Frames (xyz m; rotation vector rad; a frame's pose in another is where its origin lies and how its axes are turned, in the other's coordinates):
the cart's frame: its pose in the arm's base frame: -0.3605 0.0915 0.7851 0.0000 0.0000 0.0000
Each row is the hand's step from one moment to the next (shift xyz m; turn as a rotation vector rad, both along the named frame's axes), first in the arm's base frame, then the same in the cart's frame.
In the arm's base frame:
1: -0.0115 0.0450 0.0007 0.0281 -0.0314 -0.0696
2: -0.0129 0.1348 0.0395 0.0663 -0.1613 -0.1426
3: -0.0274 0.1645 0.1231 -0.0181 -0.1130 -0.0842
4: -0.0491 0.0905 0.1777 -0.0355 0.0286 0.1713
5: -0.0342 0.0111 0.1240 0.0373 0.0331 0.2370
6: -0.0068 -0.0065 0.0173 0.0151 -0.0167 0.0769
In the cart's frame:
1: -0.0115 0.0450 0.0007 0.0281 -0.0314 -0.0696
2: -0.0129 0.1348 0.0395 0.0663 -0.1613 -0.1426
3: -0.0274 0.1645 0.1231 -0.0181 -0.1130 -0.0842
4: -0.0491 0.0905 0.1777 -0.0355 0.0286 0.1713
5: -0.0342 0.0111 0.1240 0.0373 0.0331 0.2370
6: -0.0068 -0.0065 0.0173 0.0151 -0.0167 0.0769

